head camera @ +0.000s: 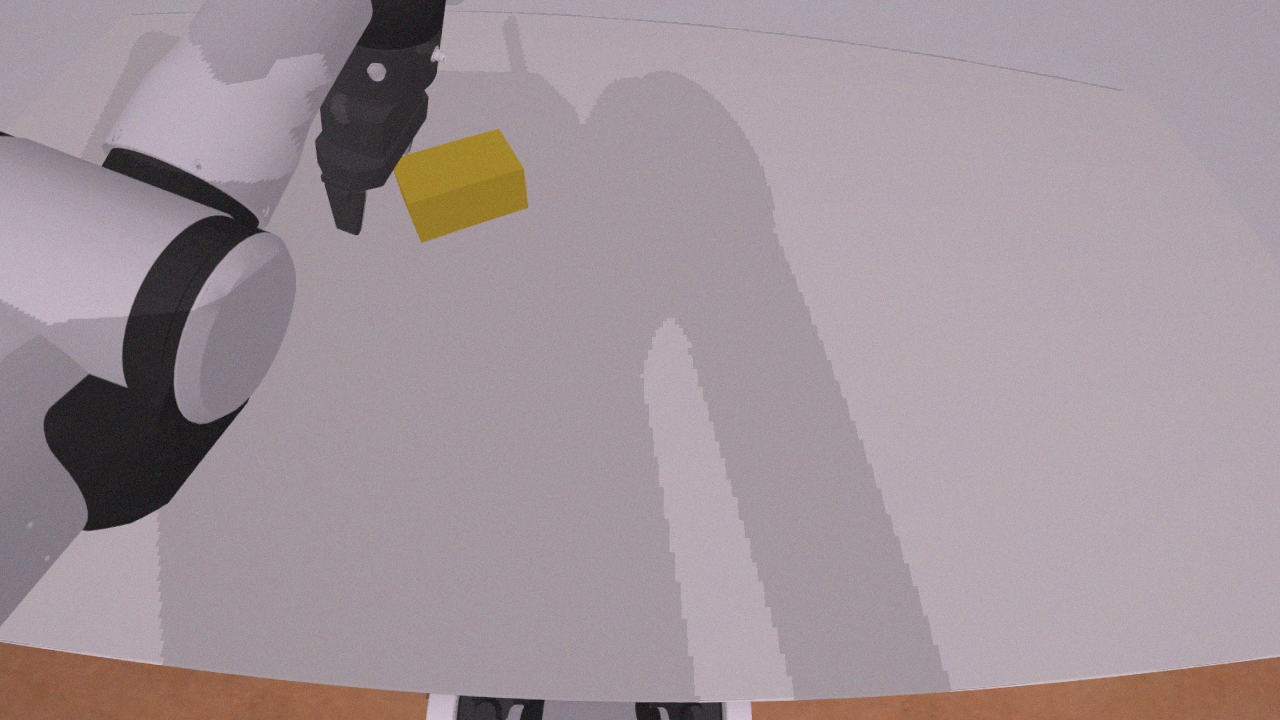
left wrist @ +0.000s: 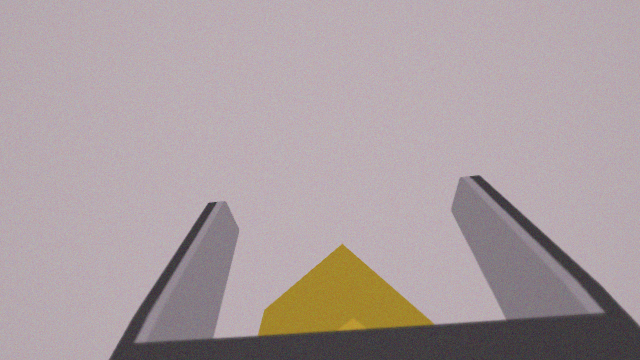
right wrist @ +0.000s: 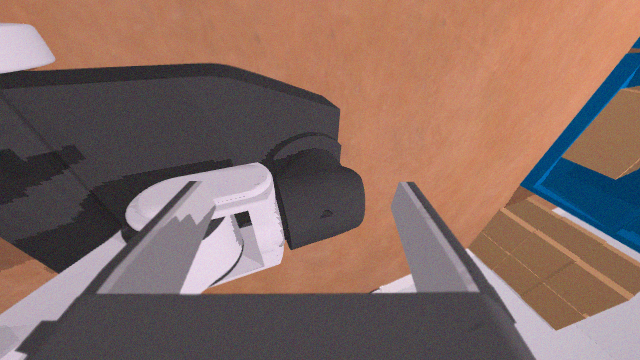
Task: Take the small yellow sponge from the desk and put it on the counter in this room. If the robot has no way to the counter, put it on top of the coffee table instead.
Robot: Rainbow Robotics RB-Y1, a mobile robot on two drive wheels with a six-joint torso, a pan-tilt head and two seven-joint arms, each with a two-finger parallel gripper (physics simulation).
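Places are measured from the robot's base along level axes (x ahead, y left, z up), in centimetres.
Where they show: left gripper, fingertip midpoint: (head camera: 375, 186) (left wrist: 340, 205); right gripper, fingertip midpoint: (right wrist: 303, 194).
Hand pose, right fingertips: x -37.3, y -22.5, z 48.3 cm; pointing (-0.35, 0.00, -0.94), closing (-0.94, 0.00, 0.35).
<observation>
After its pixels a point has its place.
The yellow sponge (head camera: 460, 183) @[y 12.4, x 40.7, z 99.6 cm] (left wrist: 340, 295) @[y 18.9, x 43.1, z 98.2 cm] lies on the pale desk (head camera: 1029, 358) @[y -37.1, x 29.0, z 95.1 cm], at the upper left of the head camera view. In the left wrist view, one corner of it shows at the bottom, between the fingers' lines, and the rest is hidden by the gripper body. My left gripper (left wrist: 340, 205) @[y 21.7, x 44.0, z 96.0 cm] is open and empty; in the head camera view one dark finger shows just to the left of the sponge. My right gripper (right wrist: 303, 194) @[y -22.5, x -37.3, z 48.3 cm] is open and empty, over the floor beside the robot's base. The counter and the coffee table cannot be made out.
In the right wrist view, the robot's dark base (right wrist: 175, 115) @[y -17.1, x -24.9, z 16.9 cm] and a wheel (right wrist: 322, 200) @[y -5.6, x -45.0, z 33.3 cm] stand on the orange-brown floor (right wrist: 450, 100) @[y -6.3, x -111.9, z 0.1 cm]. A blue-framed thing (right wrist: 550, 167) @[y 49.3, x -232.7, z 7.7 cm] with brown boxes (right wrist: 545, 265) @[y 118.6, x -233.8, z 46.7 cm] near it is at the right. The desk's front edge crosses the bottom of the head camera view.
</observation>
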